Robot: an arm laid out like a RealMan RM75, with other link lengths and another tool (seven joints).
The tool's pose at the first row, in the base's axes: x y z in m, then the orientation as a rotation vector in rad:
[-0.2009, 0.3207, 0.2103, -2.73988, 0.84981, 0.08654]
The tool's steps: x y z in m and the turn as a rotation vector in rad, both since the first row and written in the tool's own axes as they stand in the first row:
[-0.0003, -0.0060, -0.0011, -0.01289, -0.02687, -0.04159]
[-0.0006, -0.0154, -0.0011, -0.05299, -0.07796, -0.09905]
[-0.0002, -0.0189, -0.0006, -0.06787, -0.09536, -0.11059]
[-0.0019, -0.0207, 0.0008, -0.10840, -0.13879, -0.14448]
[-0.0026, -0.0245, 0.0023, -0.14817, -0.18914, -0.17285]
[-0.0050, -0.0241, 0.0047, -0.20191, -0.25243, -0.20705]
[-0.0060, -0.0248, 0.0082, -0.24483, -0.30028, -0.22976]
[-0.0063, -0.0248, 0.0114, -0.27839, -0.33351, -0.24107]
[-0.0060, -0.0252, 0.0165, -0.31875, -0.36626, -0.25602]
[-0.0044, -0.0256, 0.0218, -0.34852, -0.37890, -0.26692]
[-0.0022, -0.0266, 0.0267, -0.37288, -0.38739, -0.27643]
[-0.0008, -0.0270, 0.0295, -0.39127, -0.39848, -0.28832]
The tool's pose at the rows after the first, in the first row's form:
[-0.1978, 0.3253, 0.2128, -2.76048, 0.78744, 0.12075]
[-0.1927, 0.3329, 0.2151, -2.80231, 0.69960, 0.19754]
[-0.1904, 0.3356, 0.2154, -2.81403, 0.68061, 0.22606]
[-0.1908, 0.3383, 0.2147, -2.84637, 0.62546, 0.29840]
[-0.1892, 0.3421, 0.2143, -2.87096, 0.57467, 0.38163]
[-0.1914, 0.3438, 0.2122, -2.90055, 0.51116, 0.48960]
[-0.1917, 0.3458, 0.2091, -2.92083, 0.46629, 0.57404]
[-0.1919, 0.3469, 0.2061, -2.93531, 0.44100, 0.63638]
[-0.1913, 0.3484, 0.2013, -2.95520, 0.40991, 0.70199]
[-0.1896, 0.3493, 0.1960, -2.97542, 0.39014, 0.73534]
[-0.1871, 0.3503, 0.1913, -2.99282, 0.37331, 0.76025]
[-0.1857, 0.3506, 0.1885, -3.00401, 0.35185, 0.78443]

